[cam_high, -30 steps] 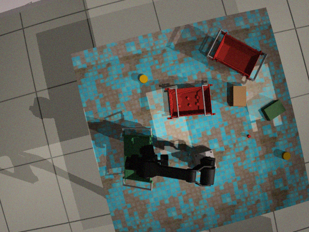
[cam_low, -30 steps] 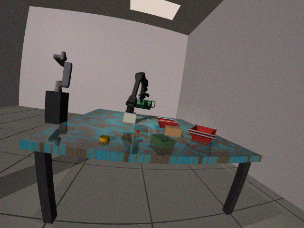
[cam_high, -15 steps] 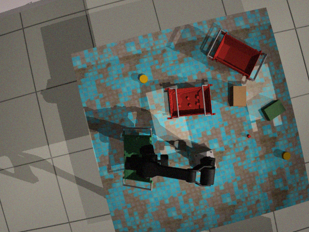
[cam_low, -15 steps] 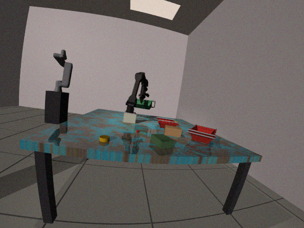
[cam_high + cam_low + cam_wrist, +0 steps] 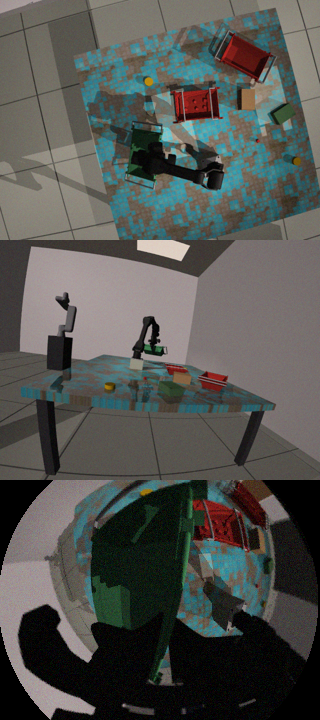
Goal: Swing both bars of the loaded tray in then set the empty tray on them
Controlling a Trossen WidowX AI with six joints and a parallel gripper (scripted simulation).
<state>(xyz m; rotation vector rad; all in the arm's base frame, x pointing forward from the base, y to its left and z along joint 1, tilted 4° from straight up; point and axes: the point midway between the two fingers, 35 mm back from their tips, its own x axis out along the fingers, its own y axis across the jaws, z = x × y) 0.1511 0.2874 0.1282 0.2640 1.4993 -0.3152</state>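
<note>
Right now the green tray is 3 cm ahead of my gripper tip and 7 cm to the left of it. From my gripper tip the other things lie so: tan box 18 cm ahead, 58 cm to the right, 14 cm below; small red cube 8 cm behind, 60 cm to the right, 17 cm below; green block 4 cm ahead, 79 cm to the right, 16 cm below.
</note>
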